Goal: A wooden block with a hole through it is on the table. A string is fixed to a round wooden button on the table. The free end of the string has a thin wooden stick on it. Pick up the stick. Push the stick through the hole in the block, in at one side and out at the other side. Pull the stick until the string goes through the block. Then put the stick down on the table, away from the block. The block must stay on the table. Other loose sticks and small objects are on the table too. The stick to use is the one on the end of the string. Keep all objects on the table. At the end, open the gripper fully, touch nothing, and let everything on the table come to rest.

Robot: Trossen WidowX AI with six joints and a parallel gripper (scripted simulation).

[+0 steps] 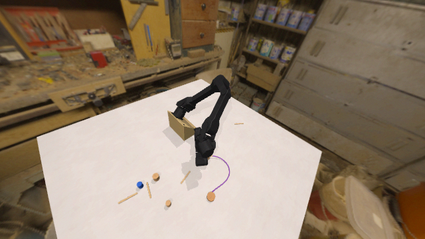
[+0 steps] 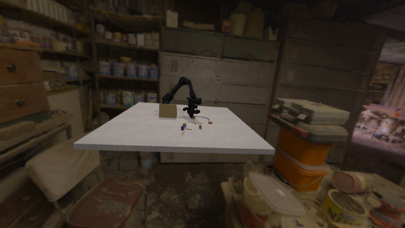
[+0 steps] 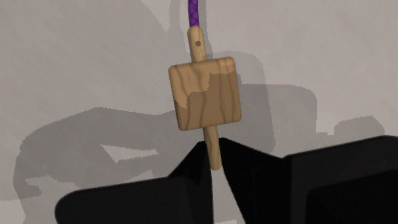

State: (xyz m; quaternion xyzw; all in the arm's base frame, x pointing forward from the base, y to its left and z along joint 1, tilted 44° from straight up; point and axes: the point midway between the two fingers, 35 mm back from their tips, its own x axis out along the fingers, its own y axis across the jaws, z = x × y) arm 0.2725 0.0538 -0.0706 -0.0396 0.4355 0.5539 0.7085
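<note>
My gripper tip is 30 mm to the right of the small wooden block, 20 mm short of it and 10 mm below it. The rest, counted from my gripper tip: round wooden button: 190 mm ahead, 90 mm to the right; thin wooden stick: 30 mm to the left, 20 mm ahead, 10 mm above; blue cylinder: 330 mm to the right, 50 mm behind, 10 mm above.
</note>
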